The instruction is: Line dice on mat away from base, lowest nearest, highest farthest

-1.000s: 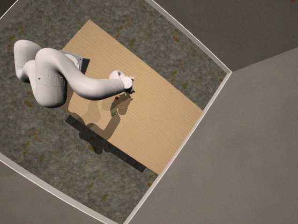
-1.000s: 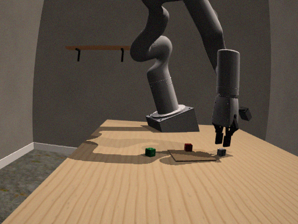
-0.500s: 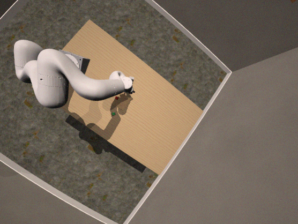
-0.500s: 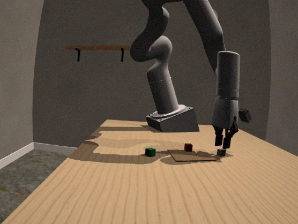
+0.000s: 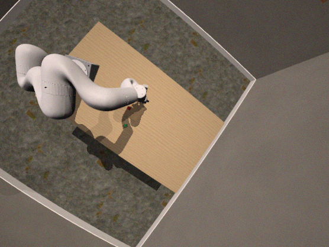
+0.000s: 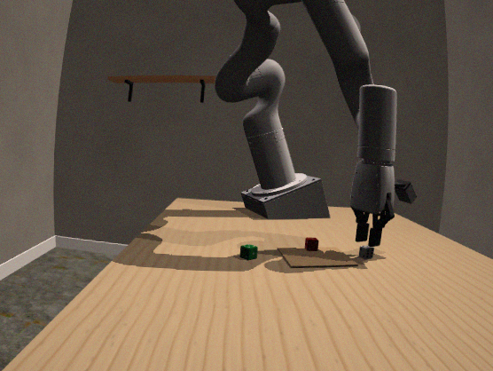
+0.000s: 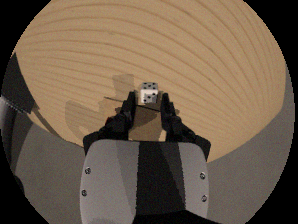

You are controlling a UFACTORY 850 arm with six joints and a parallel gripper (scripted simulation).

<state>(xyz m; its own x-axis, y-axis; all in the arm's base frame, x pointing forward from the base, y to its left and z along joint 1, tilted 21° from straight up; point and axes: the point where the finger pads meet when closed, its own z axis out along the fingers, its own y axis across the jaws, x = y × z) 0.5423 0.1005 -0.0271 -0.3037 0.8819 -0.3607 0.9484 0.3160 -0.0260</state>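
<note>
Now: hand 4 cm above the white die. Round my hand: red die: 6 cm behind, 11 cm to the right, 3 cm below; then green die: 26 cm to the right, 4 cm below; then tan mat: 1 cm behind, 11 cm to the right, 5 cm below.
</note>
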